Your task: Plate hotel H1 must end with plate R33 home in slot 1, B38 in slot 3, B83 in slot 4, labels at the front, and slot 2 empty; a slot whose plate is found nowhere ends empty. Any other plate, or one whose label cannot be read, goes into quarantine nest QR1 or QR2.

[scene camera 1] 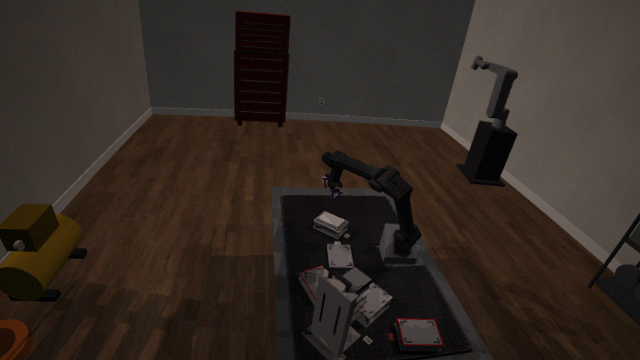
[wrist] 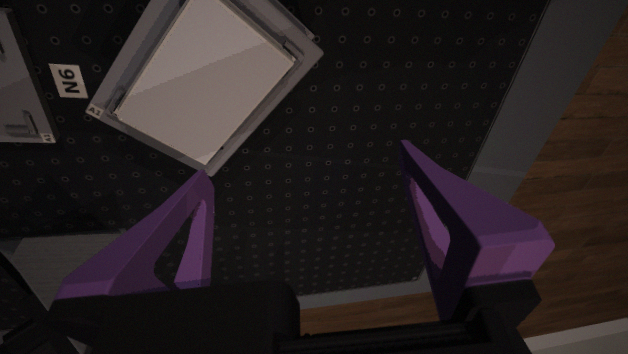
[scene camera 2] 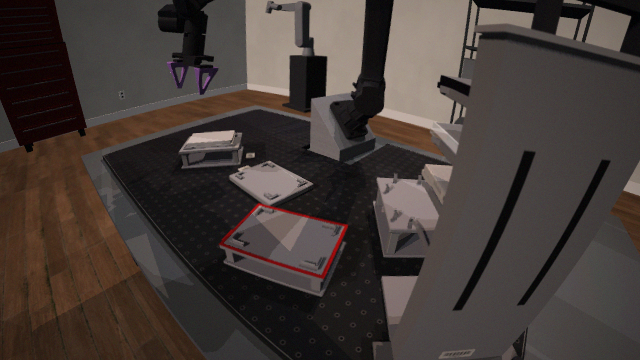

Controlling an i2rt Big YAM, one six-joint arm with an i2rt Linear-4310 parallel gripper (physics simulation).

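Seen in the pictures: gripper, between the fingertips: (scene camera 1: 329, 194) (wrist: 301, 164) (scene camera 2: 190, 91); arm's base, origin of its link: (scene camera 1: 402, 242) (wrist: 64, 336) (scene camera 2: 347, 120).
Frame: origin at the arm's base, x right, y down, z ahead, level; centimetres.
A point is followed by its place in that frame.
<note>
My gripper (scene camera 1: 330, 187) @[x 22.7, y -10.6, z 38.5 cm] (scene camera 2: 191, 91) @[x 22.7, y -10.6, z 38.5 cm] (wrist: 301, 164) @[x 22.7, y -10.6, z 38.5 cm] is open and empty, its purple fingers high above the far end of the table. A pale plate (scene camera 1: 332, 219) @[x 16.8, y 1.8, z 35.2 cm] (scene camera 2: 212, 139) @[x 14.6, y 1.8, z 36.3 cm] (wrist: 205, 80) @[x 17.4, y 1.8, z 36.5 cm] lies on a raised nest (scene camera 2: 197, 161) @[x 17.0, y 7.7, z 40.7 cm] (wrist: 306, 54) @[x 25.1, y 3.2, z 39.1 cm] by the tag N6 (wrist: 68, 81) @[x 4.9, y 8.2, z 32.0 cm]; no plate label can be read. In the wrist view it is beyond the left finger. The tall grey plate hotel (scene camera 1: 330, 317) @[x -54.8, y -9.7, z 39.1 cm] (scene camera 2: 540, 150) @[x -52.3, y -18.3, z 41.4 cm] shows its slotted wall; pale shelf or plate edges stick out past it, and its slots are mostly hidden. Two red-edged nests (scene camera 1: 420, 331) @[x -48.8, y 4.2, z 1.7 cm] (scene camera 2: 285, 240) @[x -27.1, y 4.2, z 42.6 cm] show no plate on top.
A low nest (scene camera 1: 340, 256) @[x -6.2, y 7.0, z 31.1 cm] (scene camera 2: 270, 181) @[x -6.5, y 7.0, z 31.6 cm] (wrist: 22, 90) @[x 1.5, y 7.0, z 31.3 cm] lies between the N6 nest and a red-edged one. A raised nest with upright pegs (scene camera 2: 407, 202) @[x -34.8, y 2.2, z 22.3 cm] stands beside the hotel. The arm's grey base (scene camera 1: 397, 247) @[x -3.3, y 0.9, z 2.9 cm] (scene camera 2: 335, 127) @[x -1.1, y 0.9, z 6.2 cm] stands at the table's side.
</note>
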